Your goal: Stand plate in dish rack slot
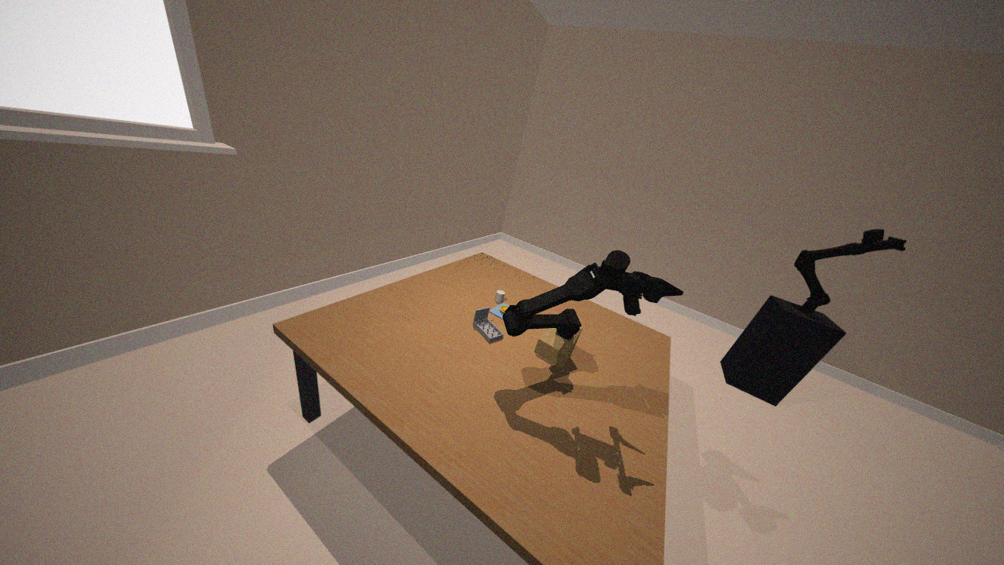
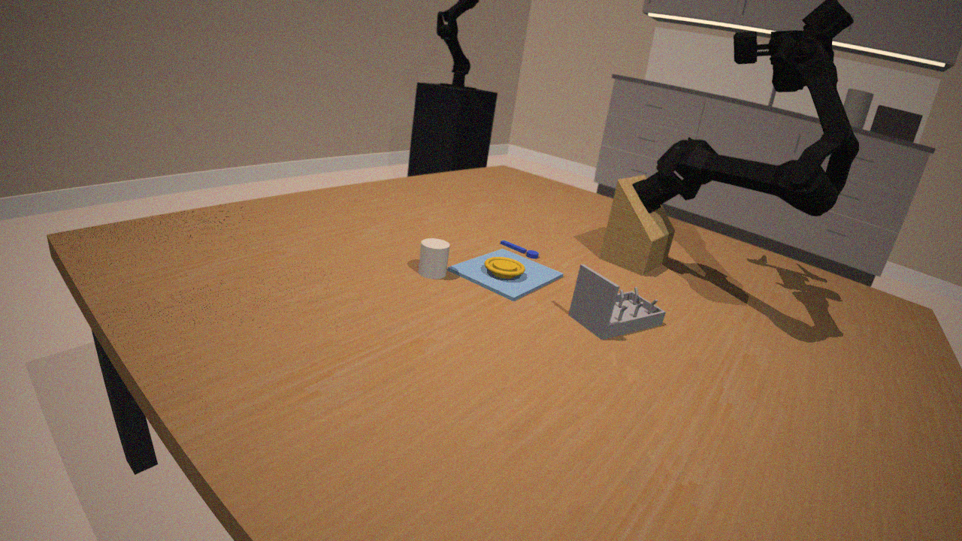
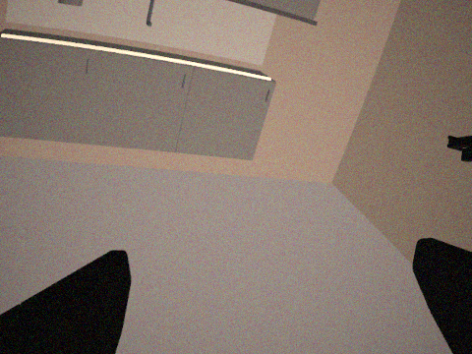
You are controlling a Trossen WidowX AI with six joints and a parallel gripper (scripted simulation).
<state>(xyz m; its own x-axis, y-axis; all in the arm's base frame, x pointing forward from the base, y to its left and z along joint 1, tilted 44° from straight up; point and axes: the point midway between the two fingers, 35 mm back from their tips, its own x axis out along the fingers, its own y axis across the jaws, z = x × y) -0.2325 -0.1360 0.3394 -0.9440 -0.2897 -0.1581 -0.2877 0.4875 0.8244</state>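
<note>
My gripper tip is now 56 cm short of the yellow plate, 46 cm above it and 23 cm to the left of it. Round my gripper tip: grey dish rack (54 cm ahead, 46 cm below, 3 cm to the right); then blue utensil (48 cm below, 44 cm ahead, 27 cm to the right); then blue mat (55 cm ahead, 48 cm below, 23 cm to the right).
</note>
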